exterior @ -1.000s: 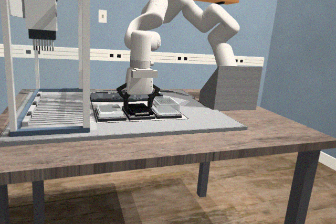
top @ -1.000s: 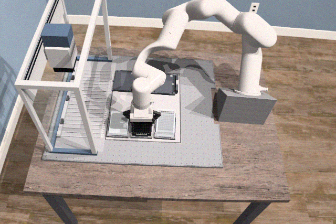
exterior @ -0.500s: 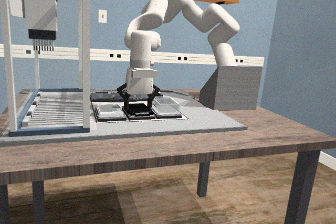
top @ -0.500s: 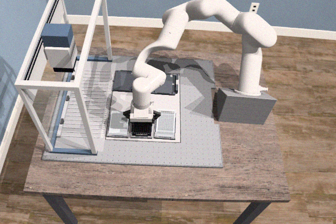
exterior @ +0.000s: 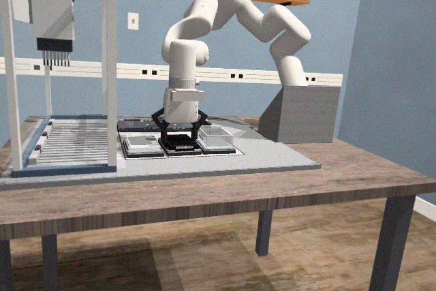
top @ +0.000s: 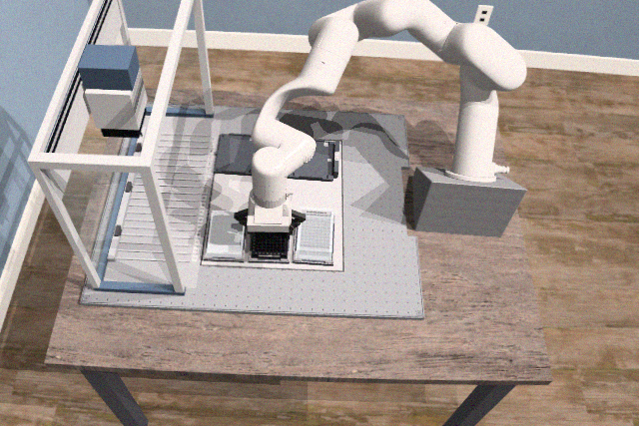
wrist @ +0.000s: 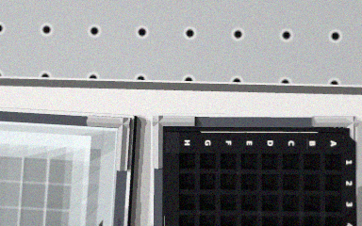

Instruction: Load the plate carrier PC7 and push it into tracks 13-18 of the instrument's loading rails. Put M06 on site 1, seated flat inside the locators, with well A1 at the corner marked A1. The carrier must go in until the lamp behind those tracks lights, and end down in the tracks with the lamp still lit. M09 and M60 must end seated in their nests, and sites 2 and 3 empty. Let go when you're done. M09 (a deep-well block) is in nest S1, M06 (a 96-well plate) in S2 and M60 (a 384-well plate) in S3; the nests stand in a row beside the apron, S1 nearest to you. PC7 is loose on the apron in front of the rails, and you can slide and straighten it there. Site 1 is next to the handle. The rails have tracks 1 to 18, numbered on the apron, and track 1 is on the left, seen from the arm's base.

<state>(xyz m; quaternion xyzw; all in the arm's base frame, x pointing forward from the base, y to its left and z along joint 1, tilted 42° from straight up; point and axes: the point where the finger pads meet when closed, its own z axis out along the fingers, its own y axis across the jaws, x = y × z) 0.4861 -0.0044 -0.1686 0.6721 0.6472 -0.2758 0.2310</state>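
Right now the dark nest S2 is 2 cm below my hand. Round my hand: clear deep-well block M09: 11 cm behind; then black 96-well plate M06: 1 cm below; then white plate M60: 11 cm ahead, 1 cm below.
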